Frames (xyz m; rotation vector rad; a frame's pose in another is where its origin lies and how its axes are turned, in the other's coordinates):
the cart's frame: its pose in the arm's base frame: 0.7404 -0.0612 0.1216 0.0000 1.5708 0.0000
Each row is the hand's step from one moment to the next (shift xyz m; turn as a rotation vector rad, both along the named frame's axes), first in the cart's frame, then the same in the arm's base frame.
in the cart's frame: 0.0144 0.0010 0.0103 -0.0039 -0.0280 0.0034
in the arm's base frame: 0.0103 0.0010 -0.0144 0.0034 -0.0280 0.0039
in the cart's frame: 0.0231 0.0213 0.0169 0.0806 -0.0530 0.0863
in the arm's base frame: 0.0169 0.0213 -0.0231 0.0863 -0.0530 -0.0806
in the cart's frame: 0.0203 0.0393 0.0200 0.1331 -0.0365 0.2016
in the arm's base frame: 0.0200 0.0393 -0.0203 0.2016 -0.0365 -0.1331
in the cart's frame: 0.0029 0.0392 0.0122 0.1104 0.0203 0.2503
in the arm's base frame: 0.0122 0.0392 -0.0029 0.2503 0.0203 -0.1104
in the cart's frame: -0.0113 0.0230 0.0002 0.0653 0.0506 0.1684
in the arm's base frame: 0.0002 0.0230 0.0113 0.1684 0.0506 -0.0653
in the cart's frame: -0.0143 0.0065 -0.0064 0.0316 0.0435 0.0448
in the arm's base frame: -0.0064 0.0065 0.0143 0.0448 0.0435 -0.0316
